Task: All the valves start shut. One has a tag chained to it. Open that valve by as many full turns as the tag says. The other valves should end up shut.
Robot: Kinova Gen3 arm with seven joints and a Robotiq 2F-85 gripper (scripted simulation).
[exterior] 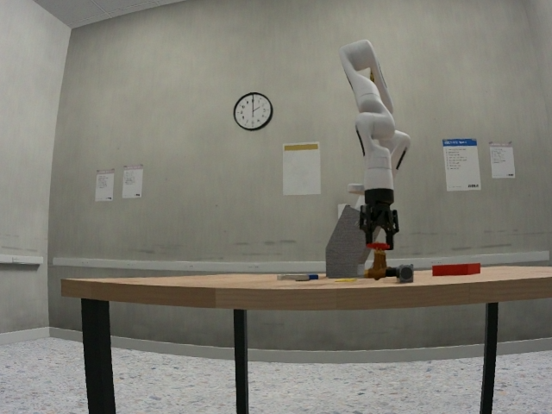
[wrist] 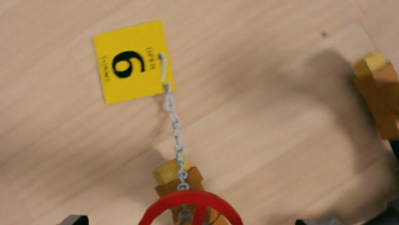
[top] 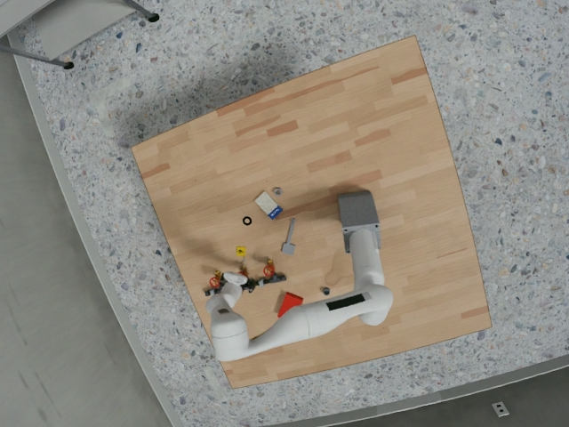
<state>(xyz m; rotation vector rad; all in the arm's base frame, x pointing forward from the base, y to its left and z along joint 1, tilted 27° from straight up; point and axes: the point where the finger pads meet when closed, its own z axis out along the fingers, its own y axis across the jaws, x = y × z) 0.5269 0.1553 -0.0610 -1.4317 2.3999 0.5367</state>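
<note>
Now: hand 9 cm to the left of the yellow tag, 8 cm above it and 1 cm past it. The rest, counted from my hand: red block 20 cm to the left, 16 cm behind, 7 cm below; grey scraper 23 cm behind, 10 cm to the right, 8 cm below; blue box 27 cm to the right, 17 cm behind, 7 cm below.
</note>
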